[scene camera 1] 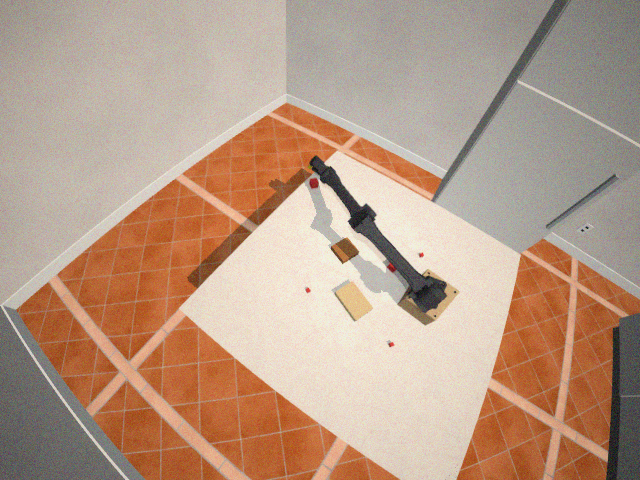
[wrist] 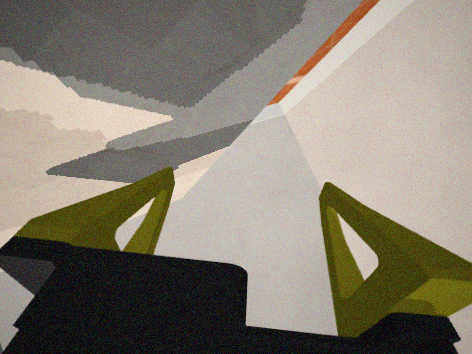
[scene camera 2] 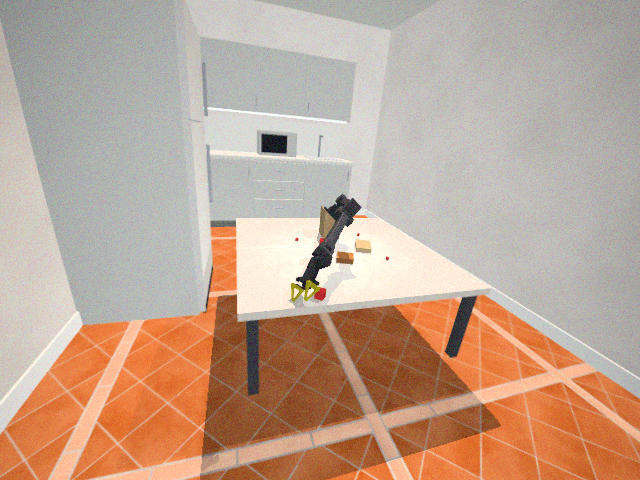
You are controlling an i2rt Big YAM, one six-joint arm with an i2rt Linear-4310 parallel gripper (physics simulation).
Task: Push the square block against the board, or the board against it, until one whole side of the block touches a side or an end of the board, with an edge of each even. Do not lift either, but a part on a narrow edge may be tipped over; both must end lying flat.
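The square block is brown and lies flat near the middle of the table, partly in the arm's shadow in scene view 1. The board is pale tan and lies flat, with a clear gap between it and the block. My gripper is open and empty, far from both, by the table edge farthest from the arm's base. Its exact height is hard to tell. Neither the block nor the board shows in the wrist view.
A red cube is close beside my gripper. Another red piece lies near the arm's base mount. Small red cubes lie around the board and base. The arm stretches over the table beside the block.
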